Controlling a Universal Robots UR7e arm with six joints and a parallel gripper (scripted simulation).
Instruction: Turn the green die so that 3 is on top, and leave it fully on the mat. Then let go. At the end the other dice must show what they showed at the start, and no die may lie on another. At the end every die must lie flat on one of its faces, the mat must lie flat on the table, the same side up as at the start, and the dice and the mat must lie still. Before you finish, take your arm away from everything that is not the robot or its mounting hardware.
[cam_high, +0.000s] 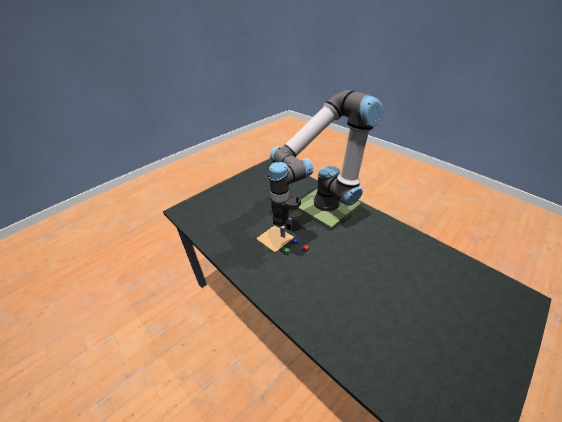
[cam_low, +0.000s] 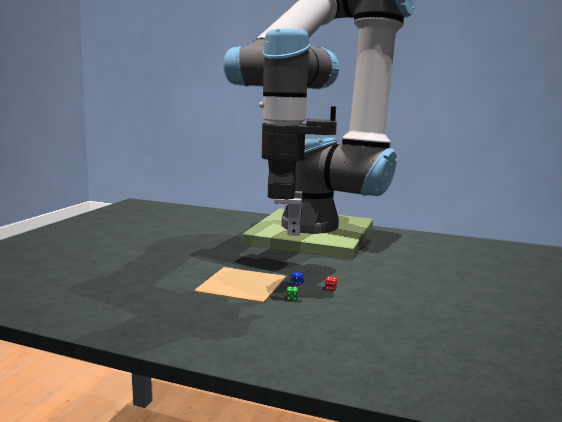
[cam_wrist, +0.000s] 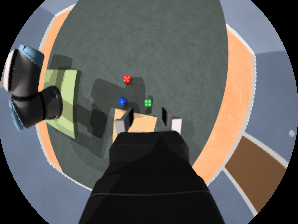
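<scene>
The green die is 140 mm below my hand. Round my hand: red die: 140 mm below, 80 mm behind, 50 mm to the left; then tan mat: 150 mm below, 110 mm to the right, 20 mm behind; then blue die: 140 mm below, 80 mm behind, 20 mm to the right.
</scene>
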